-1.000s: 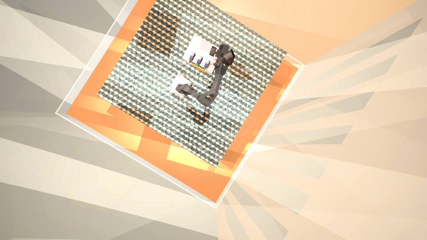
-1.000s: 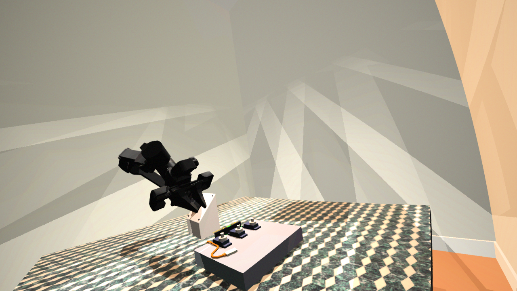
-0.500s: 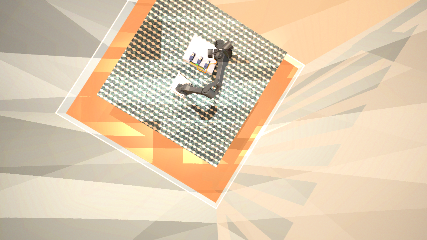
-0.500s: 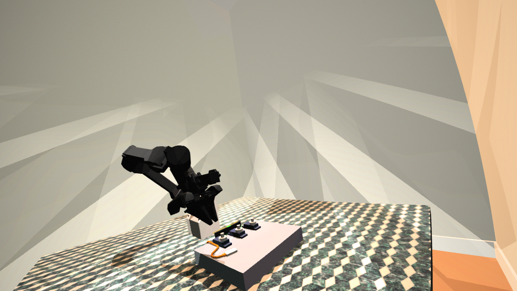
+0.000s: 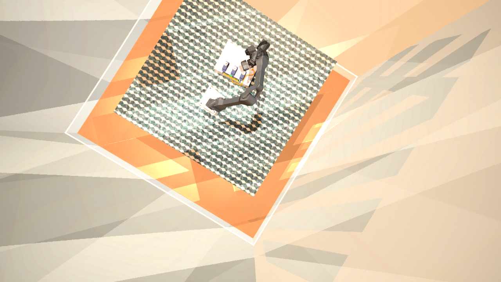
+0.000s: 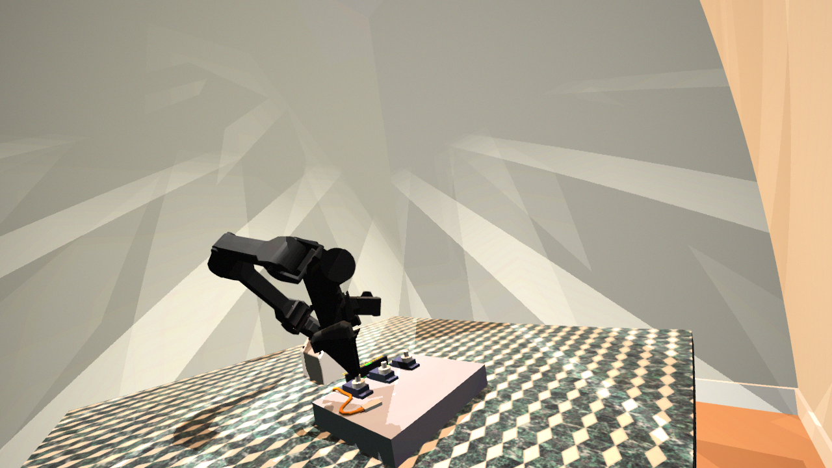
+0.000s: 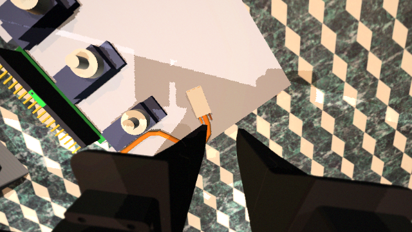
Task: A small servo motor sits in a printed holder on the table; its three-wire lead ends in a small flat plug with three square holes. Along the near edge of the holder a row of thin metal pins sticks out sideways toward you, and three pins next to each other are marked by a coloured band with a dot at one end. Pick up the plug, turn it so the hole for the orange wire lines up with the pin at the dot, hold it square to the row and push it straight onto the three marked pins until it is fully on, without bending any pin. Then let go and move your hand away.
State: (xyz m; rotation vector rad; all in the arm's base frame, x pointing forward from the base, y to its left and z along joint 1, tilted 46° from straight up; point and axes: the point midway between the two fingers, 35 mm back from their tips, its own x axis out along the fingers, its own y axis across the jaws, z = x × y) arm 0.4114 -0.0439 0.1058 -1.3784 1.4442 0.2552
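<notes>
Now: the green band 15 cm behind my gripper tip, 11 cm to the left of it and 5 cm below it. Round my gripper tip: dark dot 15 cm behind, 12 cm to the left, 5 cm below; then white printed holder 1 cm ahead, 13 cm to the left, 10 cm below.
</notes>
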